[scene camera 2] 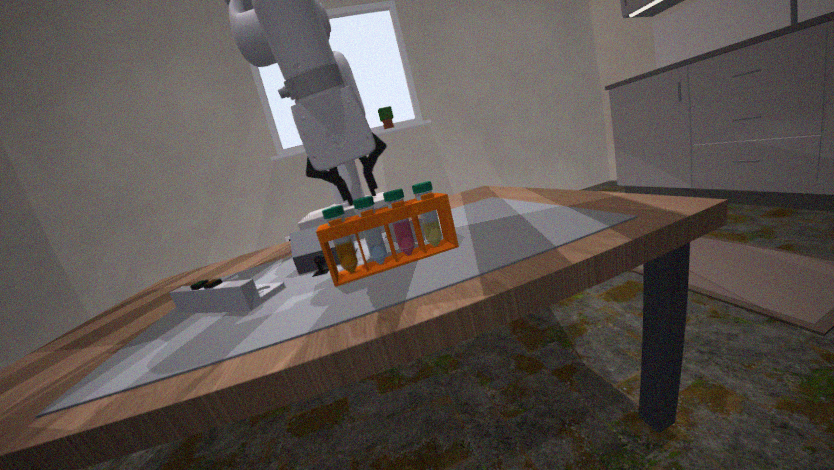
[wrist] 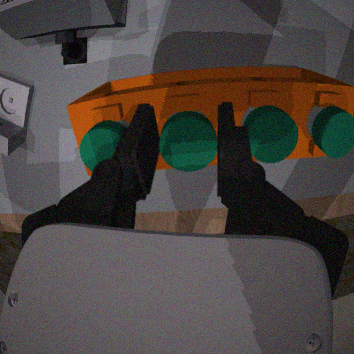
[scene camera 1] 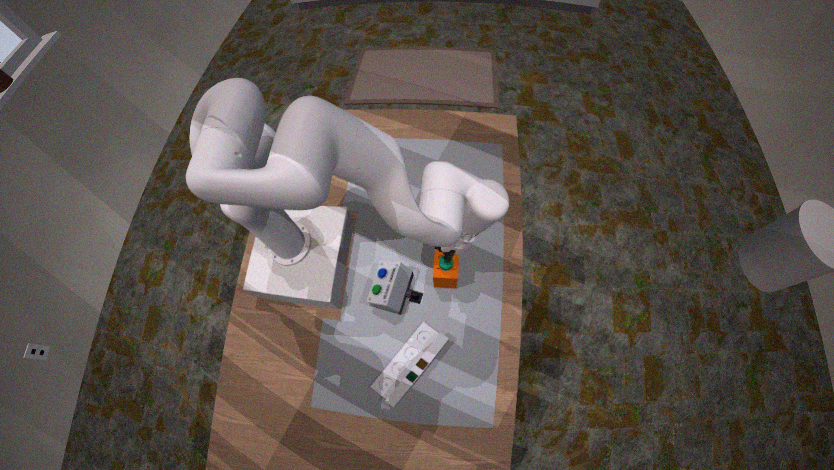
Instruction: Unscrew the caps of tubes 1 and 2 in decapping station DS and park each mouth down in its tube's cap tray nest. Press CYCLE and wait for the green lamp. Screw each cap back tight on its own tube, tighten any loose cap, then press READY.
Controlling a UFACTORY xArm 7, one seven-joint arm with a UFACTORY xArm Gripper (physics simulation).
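Places are measured from the arm's base along level axes (x ahead, y left, z up), in metres.
Where they show: gripper, between the fingertips: [scene camera 2: 362, 198] [wrist: 186, 123]; arm's base, origin of its link: [scene camera 1: 290, 244].
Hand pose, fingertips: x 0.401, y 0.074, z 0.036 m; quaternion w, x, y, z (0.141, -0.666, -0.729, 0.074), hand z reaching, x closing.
Each offset is from my fingertips to the centre of the thing. "*": to the spot under its first point.
An orange rack {dx +0.010, dy +0.027, dz -0.071 m} [scene camera 1: 445, 279] [scene camera 2: 384, 220] [wrist: 211, 88] holds several tubes, each with a green cap. My gripper [scene camera 1: 446, 256] [scene camera 2: 361, 196] [wrist: 186, 123] points down over it. Its black fingers are closed against both sides of one green cap {dx +0.013, dy +0.001, dz -0.006 m} [scene camera 2: 362, 201] [wrist: 187, 140], the second from the left in the wrist view. That cap sits on its tube. Other caps {dx +0.020, dy -0.051, dz -0.008 m} [wrist: 100, 144] {dx +0.007, dy +0.053, dz -0.008 m} [wrist: 270, 133] {dx +0.000, dy +0.104, dz -0.008 m} [wrist: 333, 131] sit on the tubes beside it. The white cap tray {dx -0.022, dy -0.301, dz -0.096 m} [scene camera 1: 408, 362] [scene camera 2: 215, 295] lies apart from the rack, nearer the table's front.
A grey button box {dx -0.113, dy -0.117, dz -0.080 m} [scene camera 1: 389, 286] [wrist: 53, 14] with a blue button {dx -0.134, dy -0.093, dz -0.058 m} [scene camera 1: 382, 272] and a green button {dx -0.137, dy -0.138, dz -0.058 m} [scene camera 1: 376, 288] stands left of the rack. A small black part {* dx -0.045, dy -0.124, dz -0.104 m} [scene camera 1: 415, 296] [wrist: 74, 50] sticks out of its side. The arm's white base plate [scene camera 1: 302, 263] lies further left.
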